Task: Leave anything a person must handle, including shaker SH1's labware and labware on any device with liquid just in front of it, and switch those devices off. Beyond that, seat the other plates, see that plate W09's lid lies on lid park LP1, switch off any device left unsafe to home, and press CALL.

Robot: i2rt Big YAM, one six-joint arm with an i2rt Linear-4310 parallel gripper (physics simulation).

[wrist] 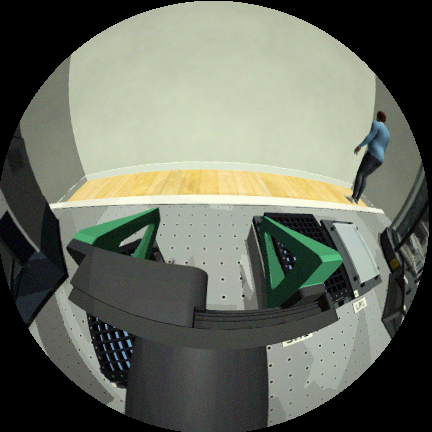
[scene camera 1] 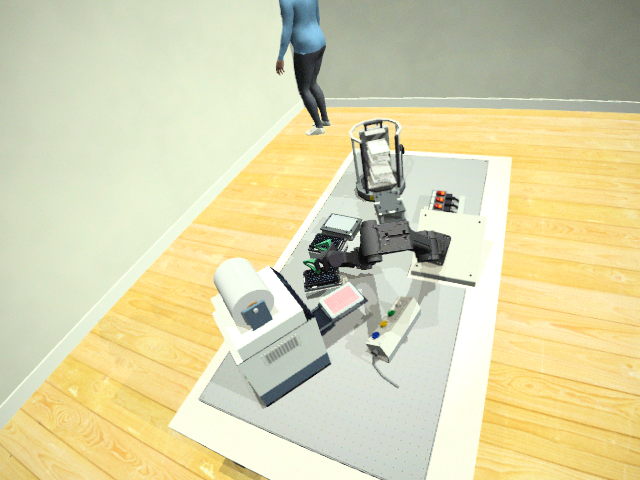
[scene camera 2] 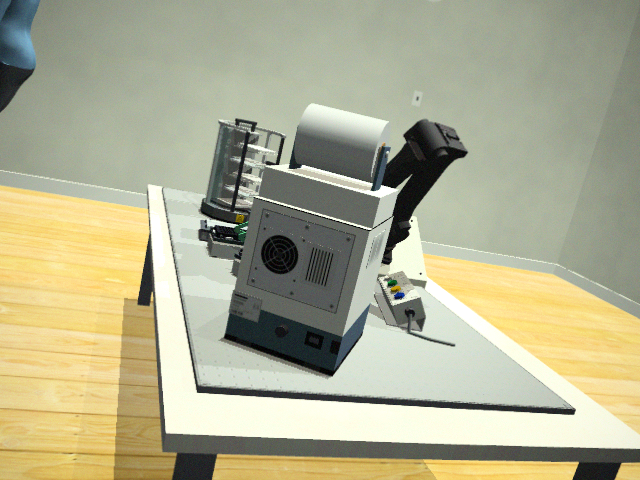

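Where they show: gripper, fingertip midpoint: point(wrist: 209, 217) point(scene camera 1: 309, 254) point(scene camera 2: 236, 232); arm's base, link origin: point(scene camera 1: 436, 248).
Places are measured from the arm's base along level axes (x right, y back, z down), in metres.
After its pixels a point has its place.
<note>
My gripper point(scene camera 1: 313, 256) @[x -0.202, y -0.457, z -0.010 m] point(wrist: 209, 217) @[x -0.202, y -0.457, z -0.010 m] is open and empty, its green fingers spread above the devices near the table's far long edge. In the wrist view the right finger overlaps the black-gridded plate point(scene camera 1: 338, 242) @[x -0.078, y -0.391, z 0.016 m] point(wrist: 312, 230) @[x -0.068, y -0.476, z 0.018 m] on shaker SH1, whose label is partly hidden. Lid park LP1 point(scene camera 1: 354, 231) @[x 0.040, y -0.377, z 0.051 m] point(wrist: 373, 284) @[x 0.082, y -0.382, z 0.047 m] stands beside it with a pale flat panel point(scene camera 1: 341, 223) @[x 0.060, y -0.451, z 0.039 m] point(wrist: 356, 252) @[x 0.051, y -0.449, z 0.039 m] on top. A second black-gridded plate point(scene camera 1: 321, 279) @[x -0.286, y -0.356, z 0.013 m] point(wrist: 111, 347) @[x -0.269, y -0.329, z 0.020 m] with blue wells sits on a device below the left finger. A pink plate point(scene camera 1: 342, 300) @[x -0.381, y -0.206, z -0.044 m] lies on the tray of the large white device point(scene camera 1: 289, 361) @[x -0.657, y -0.237, z -0.071 m] point(scene camera 2: 310, 258) @[x -0.727, y -0.375, z -0.115 m].
A button box point(scene camera 1: 400, 330) @[x -0.377, y -0.004, z 0.027 m] point(scene camera 2: 405, 304) @[x -0.466, y -0.063, z 0.024 m] with green, yellow and blue buttons stands in front. A round plate carousel point(scene camera 1: 362, 193) @[x 0.309, y -0.462, z 0.049 m] point(scene camera 2: 222, 210) @[x 0.313, y -0.467, z 0.045 m] stands at the far end. Red switches point(scene camera 1: 439, 199) @[x 0.340, y -0.084, z 0.031 m] lie by the arm's base plate point(scene camera 1: 465, 242) @[x 0.038, y 0.099, z -0.026 m]. A person point(scene camera 1: 308, 33) point(scene camera 2: 15, 41) point(wrist: 378, 142) stands beyond the table.
</note>
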